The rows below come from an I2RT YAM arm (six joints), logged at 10 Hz.
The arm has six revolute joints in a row. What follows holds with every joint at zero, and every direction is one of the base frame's.
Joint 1 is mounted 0.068 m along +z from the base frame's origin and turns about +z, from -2.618 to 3.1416 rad.
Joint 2 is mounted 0.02 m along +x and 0.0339 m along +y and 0.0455 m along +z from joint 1 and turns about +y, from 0 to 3.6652 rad.
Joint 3 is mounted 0.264 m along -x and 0.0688 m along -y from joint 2 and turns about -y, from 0 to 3.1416 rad.
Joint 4 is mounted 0.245 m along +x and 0.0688 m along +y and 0.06 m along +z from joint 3 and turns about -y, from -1.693 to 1.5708 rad.
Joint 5 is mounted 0.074 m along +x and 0.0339 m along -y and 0.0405 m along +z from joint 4 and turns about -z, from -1.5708 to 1.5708 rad.
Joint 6 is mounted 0.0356 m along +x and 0.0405 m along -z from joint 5 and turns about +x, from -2.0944 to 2.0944 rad.
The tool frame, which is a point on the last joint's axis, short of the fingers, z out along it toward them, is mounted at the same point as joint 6; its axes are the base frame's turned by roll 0, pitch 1.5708 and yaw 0 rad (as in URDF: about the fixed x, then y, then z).
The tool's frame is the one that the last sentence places.
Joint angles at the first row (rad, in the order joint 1, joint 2, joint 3, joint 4, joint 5, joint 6):
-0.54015 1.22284 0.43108 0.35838 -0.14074 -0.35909
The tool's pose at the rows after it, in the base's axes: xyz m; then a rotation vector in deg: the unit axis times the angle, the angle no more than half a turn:
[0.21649, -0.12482, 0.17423, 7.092, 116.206, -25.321]
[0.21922, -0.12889, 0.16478, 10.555, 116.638, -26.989]
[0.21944, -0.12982, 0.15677, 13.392, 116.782, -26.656]
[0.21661, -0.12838, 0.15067, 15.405, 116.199, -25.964]
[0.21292, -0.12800, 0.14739, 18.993, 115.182, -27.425]
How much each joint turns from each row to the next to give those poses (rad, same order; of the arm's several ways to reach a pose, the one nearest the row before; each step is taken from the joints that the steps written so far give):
0.00014 0.06085 -0.00593 0.06356 0.02111 0.01723
-0.00150 0.05519 -0.00728 0.05670 0.04816 0.02609
0.00001 0.03404 -0.01368 0.04022 0.01931 0.03536
-0.00001 0.01252 -0.02606 0.04272 0.00620 0.03149
0.00004 0.00212 -0.02324 0.03728 0.04463 0.03515

